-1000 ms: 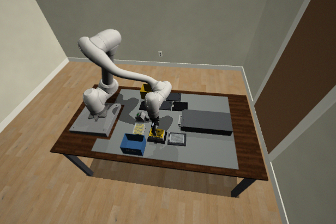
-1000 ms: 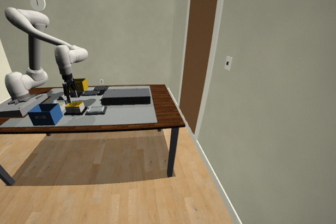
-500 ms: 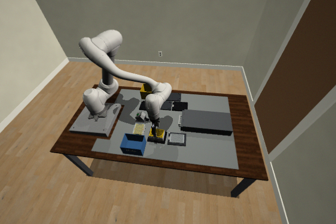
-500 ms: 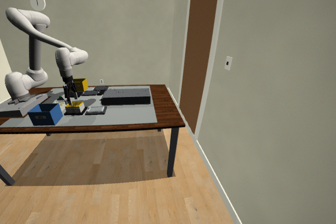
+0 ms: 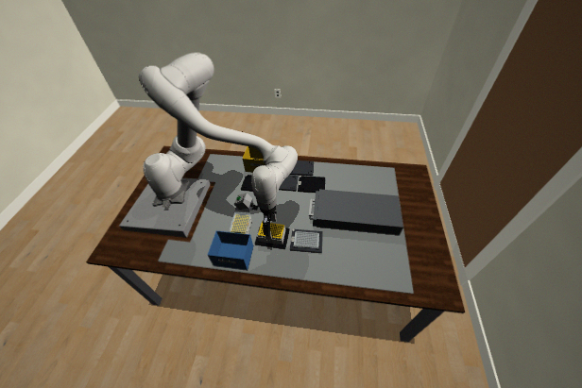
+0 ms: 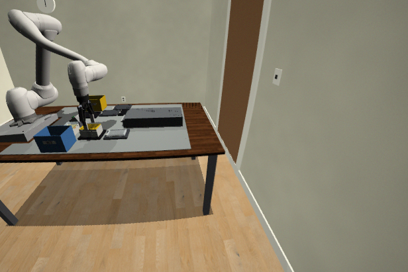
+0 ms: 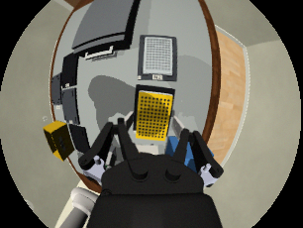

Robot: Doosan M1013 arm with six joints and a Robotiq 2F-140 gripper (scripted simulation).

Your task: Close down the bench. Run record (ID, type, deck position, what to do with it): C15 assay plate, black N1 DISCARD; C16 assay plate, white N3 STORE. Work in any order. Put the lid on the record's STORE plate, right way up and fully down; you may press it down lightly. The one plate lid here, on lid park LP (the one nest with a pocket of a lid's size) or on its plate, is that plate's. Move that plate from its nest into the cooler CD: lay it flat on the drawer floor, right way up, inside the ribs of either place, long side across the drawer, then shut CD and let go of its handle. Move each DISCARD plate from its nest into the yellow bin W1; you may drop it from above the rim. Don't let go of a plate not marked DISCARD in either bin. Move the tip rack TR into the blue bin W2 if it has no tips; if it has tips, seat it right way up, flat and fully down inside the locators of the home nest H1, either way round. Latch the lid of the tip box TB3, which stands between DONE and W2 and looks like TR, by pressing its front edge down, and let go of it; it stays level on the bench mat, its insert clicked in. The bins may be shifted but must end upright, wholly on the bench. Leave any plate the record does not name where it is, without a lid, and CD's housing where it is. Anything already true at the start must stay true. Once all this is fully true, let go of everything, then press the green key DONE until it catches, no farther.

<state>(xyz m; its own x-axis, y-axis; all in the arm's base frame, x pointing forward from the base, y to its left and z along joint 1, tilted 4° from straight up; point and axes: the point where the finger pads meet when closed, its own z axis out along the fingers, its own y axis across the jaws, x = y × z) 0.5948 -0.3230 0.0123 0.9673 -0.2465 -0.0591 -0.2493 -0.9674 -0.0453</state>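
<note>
Right now my hand is 50 mm above the tip rack TR and 10 mm past it. Also, from my hand: done key block: 220 mm to the left, 160 mm behind, 50 mm below; black nest: 90 mm below; blue bin W2: 200 mm behind, 90 mm to the right, 60 mm below.
</note>
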